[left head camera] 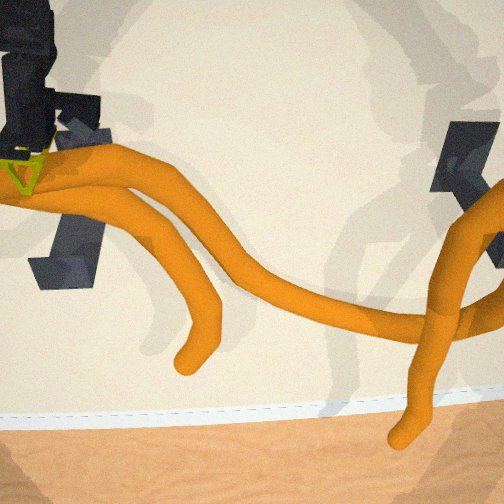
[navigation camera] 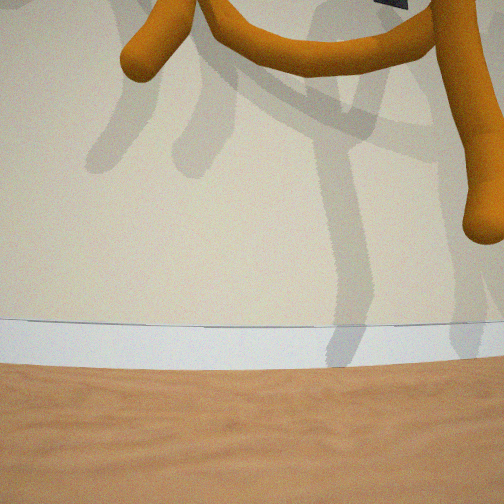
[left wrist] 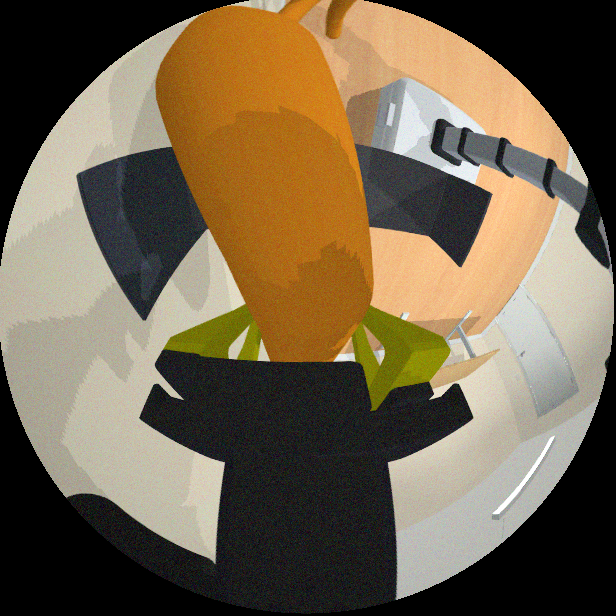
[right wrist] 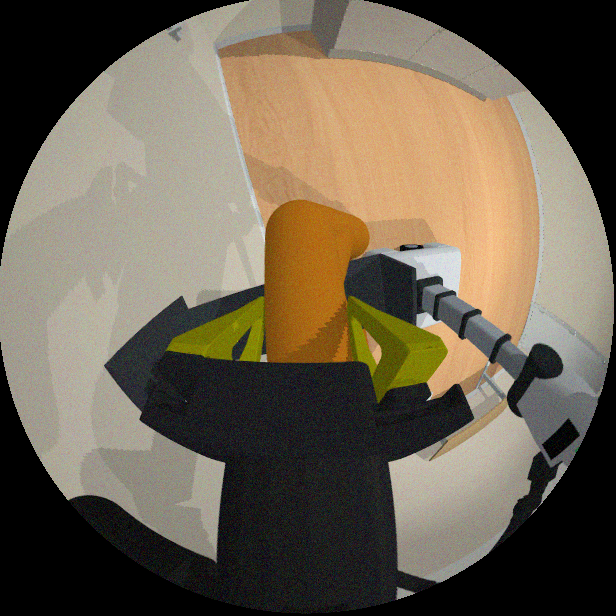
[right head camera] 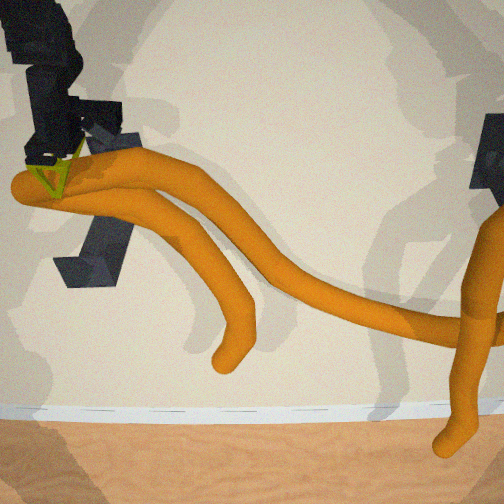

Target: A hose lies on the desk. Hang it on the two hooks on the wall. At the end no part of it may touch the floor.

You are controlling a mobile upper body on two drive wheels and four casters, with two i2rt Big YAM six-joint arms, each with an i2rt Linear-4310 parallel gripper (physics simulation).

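The orange hose (left head camera: pixel 280 290) hangs in front of the wall, sagging between the two dark grey hooks. My left gripper (left head camera: pixel 22 172) is shut on a doubled bend of the hose at the top of the left hook (left head camera: pixel 70 250); the left wrist view shows the hose (left wrist: pixel 270 189) between the green fingers (left wrist: pixel 310 339), with the hook (left wrist: pixel 132 224) behind it. My right gripper (right wrist: pixel 307 339) is shut on the hose (right wrist: pixel 307 275) by the right hook (left head camera: pixel 465 160). One hose end (left head camera: pixel 192 360) dangles at the left. The other end (navigation camera: pixel 482 225) hangs above the floor.
A white baseboard (navigation camera: pixel 250 345) runs along the bottom of the wall, with wooden floor (navigation camera: pixel 250 435) below it. My own body and other arm show in the right wrist view (right wrist: pixel 459 310). In the right head view the left hook (right head camera: pixel 100 250) shows under the hose.
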